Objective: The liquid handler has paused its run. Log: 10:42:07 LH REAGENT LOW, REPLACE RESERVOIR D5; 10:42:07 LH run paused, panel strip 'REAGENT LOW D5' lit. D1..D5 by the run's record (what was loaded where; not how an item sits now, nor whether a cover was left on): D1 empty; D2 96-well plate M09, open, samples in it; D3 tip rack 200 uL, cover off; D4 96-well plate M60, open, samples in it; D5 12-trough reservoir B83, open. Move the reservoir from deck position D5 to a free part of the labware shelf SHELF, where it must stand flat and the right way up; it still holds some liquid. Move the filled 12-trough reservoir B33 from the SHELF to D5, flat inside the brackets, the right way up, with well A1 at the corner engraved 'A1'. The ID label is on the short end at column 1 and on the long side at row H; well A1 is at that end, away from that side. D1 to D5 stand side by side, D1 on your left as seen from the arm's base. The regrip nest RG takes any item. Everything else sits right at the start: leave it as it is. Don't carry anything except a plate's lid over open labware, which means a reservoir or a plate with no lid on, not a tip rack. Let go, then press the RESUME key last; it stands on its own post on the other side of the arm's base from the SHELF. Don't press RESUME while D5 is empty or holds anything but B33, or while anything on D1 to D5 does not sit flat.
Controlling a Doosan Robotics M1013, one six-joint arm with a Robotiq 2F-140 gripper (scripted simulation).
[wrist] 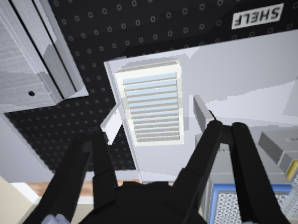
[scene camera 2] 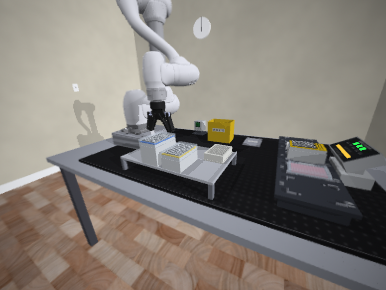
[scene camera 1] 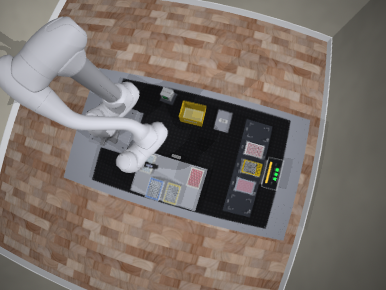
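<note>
There's a labware shelf (wrist: 241, 80) to be seen in the wrist view, and the gripper (wrist: 156, 107) is in there with it.
</note>
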